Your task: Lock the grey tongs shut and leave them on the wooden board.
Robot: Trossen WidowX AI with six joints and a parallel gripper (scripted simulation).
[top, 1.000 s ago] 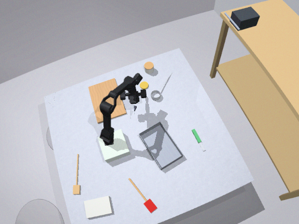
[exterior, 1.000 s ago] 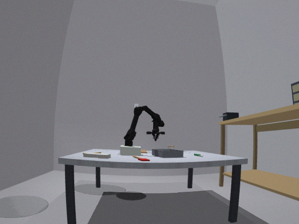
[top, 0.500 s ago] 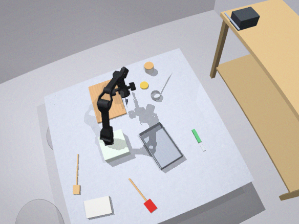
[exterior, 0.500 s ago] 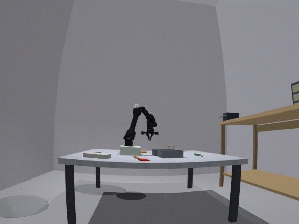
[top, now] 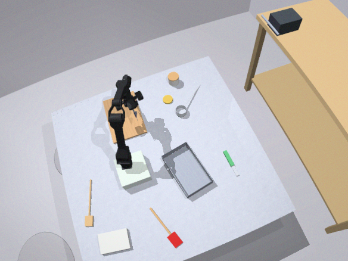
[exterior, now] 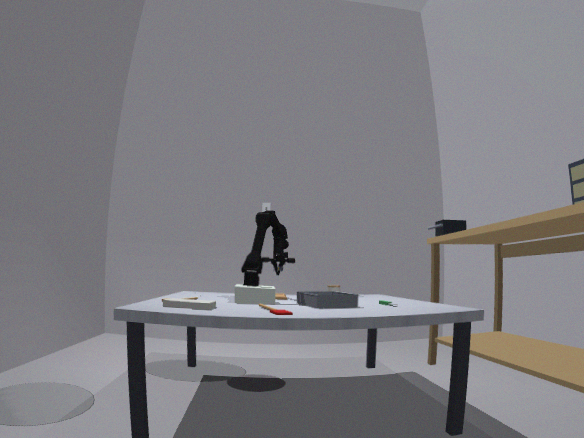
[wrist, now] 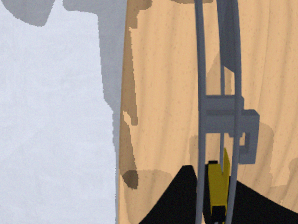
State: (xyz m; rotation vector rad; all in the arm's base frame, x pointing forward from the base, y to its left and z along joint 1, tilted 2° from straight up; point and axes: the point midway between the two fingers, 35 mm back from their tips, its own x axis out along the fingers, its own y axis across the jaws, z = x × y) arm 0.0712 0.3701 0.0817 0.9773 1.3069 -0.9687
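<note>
The wooden board is 8 cm behind my gripper tip, 2 cm to the left of it and 12 cm below it. From my gripper tip the other things lie so: grey roasting tin 29 cm ahead, 45 cm to the right, 10 cm below; then capped jar 32 cm ahead, 24 cm to the left, 10 cm below; then yellow disc 25 cm ahead, 9 cm to the left, 12 cm below.
</note>
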